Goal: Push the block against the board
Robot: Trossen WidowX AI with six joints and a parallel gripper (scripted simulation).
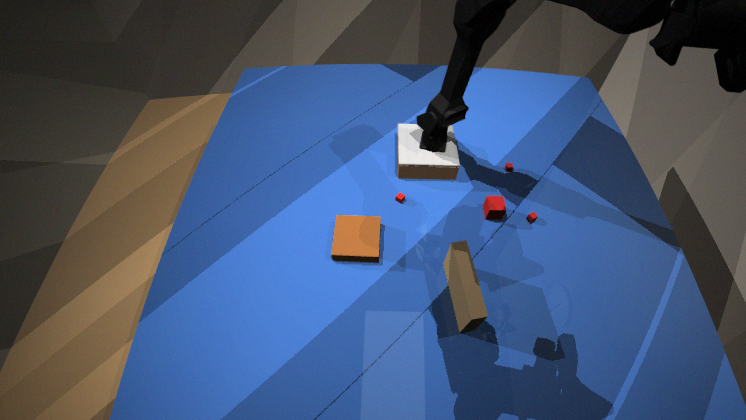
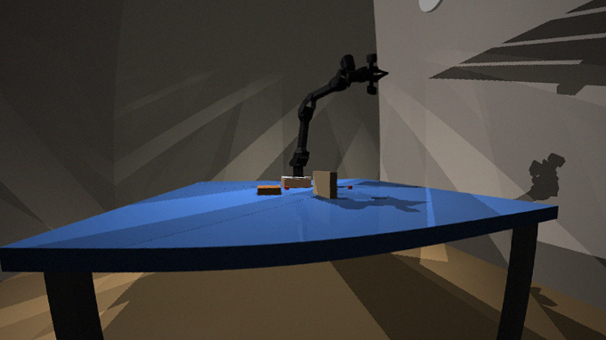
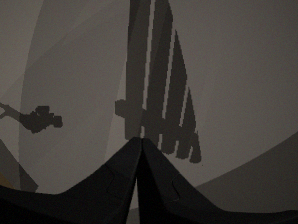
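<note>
The pale tan board lies 13 cm ahead of my gripper tip, 33 cm to the right of it and 52 cm below it. The rest, counted from my gripper tip: red cube 9 cm behind, 27 cm to the right, 55 cm below; then orange square block 5 cm ahead, 56 cm to the right, 55 cm below.
</note>
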